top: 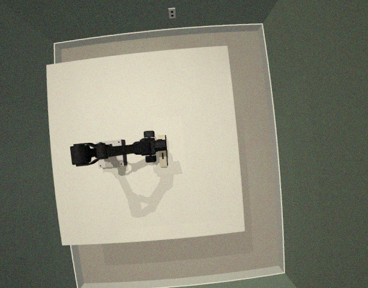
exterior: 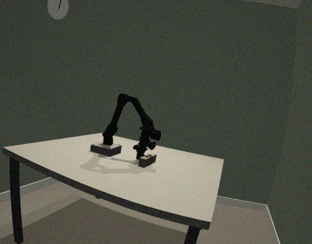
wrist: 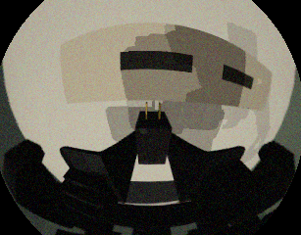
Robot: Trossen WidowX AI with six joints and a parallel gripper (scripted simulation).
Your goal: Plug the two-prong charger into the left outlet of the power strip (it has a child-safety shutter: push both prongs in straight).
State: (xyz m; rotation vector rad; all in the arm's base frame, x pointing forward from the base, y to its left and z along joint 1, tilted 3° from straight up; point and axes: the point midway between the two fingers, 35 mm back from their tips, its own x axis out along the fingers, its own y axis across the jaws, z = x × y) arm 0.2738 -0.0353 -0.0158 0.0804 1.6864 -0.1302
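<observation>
The charger lies 2 cm ahead of my gripper tip and 1 cm above it.
</observation>
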